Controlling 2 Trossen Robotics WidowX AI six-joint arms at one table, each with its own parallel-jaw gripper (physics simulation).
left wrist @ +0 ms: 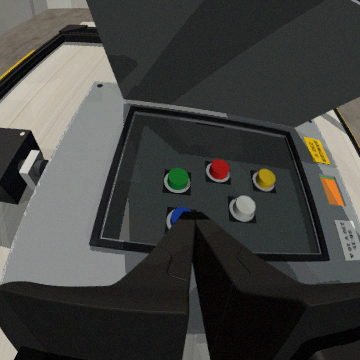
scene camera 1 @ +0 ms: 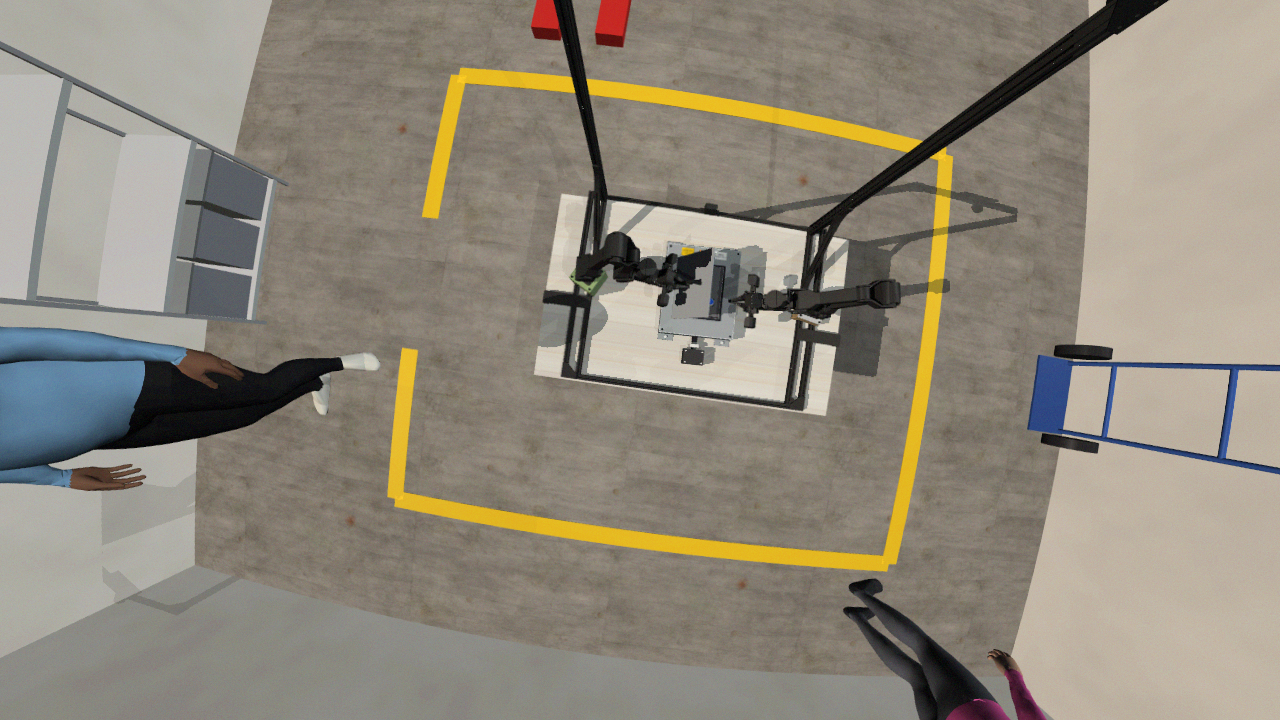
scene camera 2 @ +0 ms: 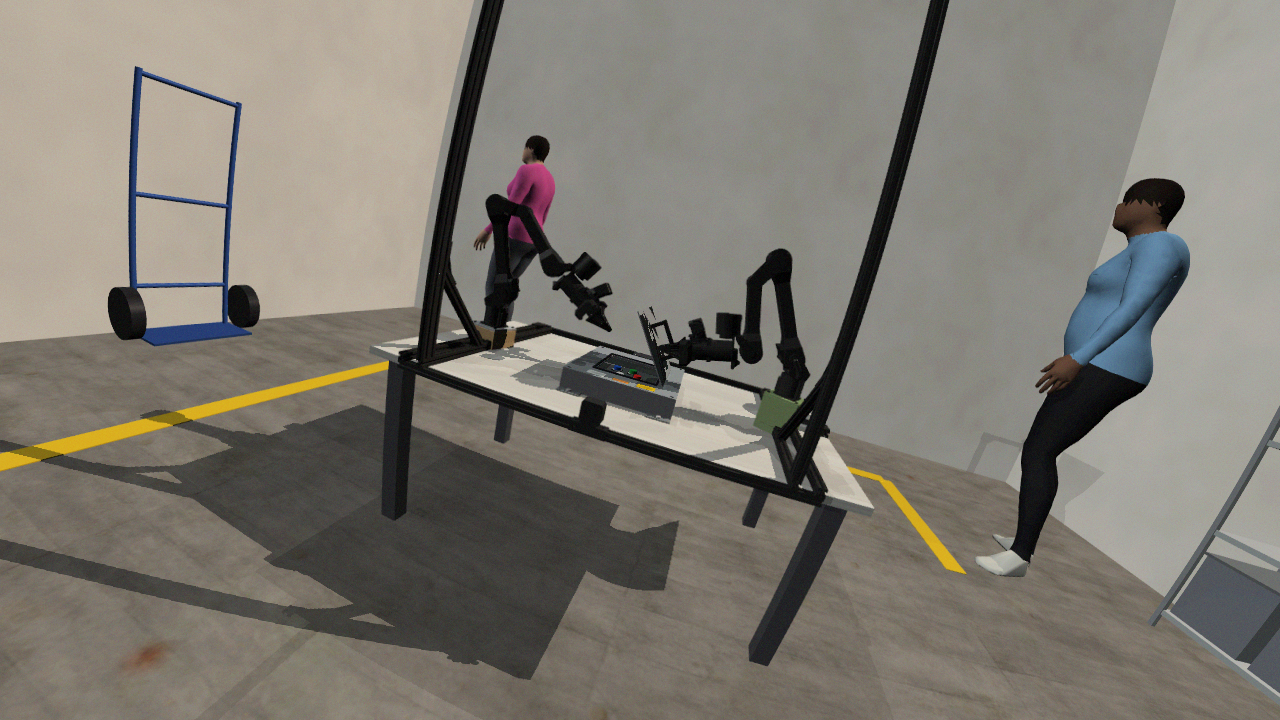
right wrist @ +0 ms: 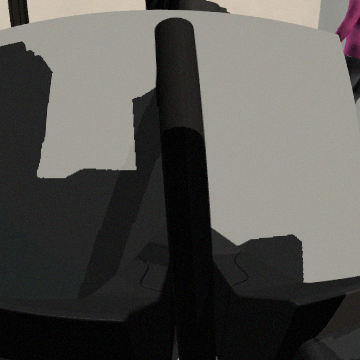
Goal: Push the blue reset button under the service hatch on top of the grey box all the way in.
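The grey box [scene camera 1: 731,264] [scene camera 2: 617,391] [left wrist: 60,175] sits on the table, its service hatch [scene camera 2: 654,347] [left wrist: 225,60] [right wrist: 270,125] raised. The blue button [scene camera 2: 617,368] [left wrist: 180,217] is in the recessed panel, partly hidden by the left fingertips in the left wrist view; how deep it sits cannot be told. My left gripper [scene camera 1: 733,300] [scene camera 2: 608,327] [left wrist: 190,220] is shut and empty, above the panel, apart from the button in scene camera 2. My right gripper [scene camera 2: 673,349] [right wrist: 183,228] is shut on the hatch's black bar handle [right wrist: 177,75], at the hatch's outer face.
Green [left wrist: 178,179], red [left wrist: 219,169], yellow [left wrist: 266,178] and white [left wrist: 245,205] buttons share the panel. A black part [scene camera 1: 696,355] [left wrist: 12,165] is beside the box. A black frame [scene camera 2: 895,179] surrounds the workspace. A green block [scene camera 2: 776,411] is near the right arm's base.
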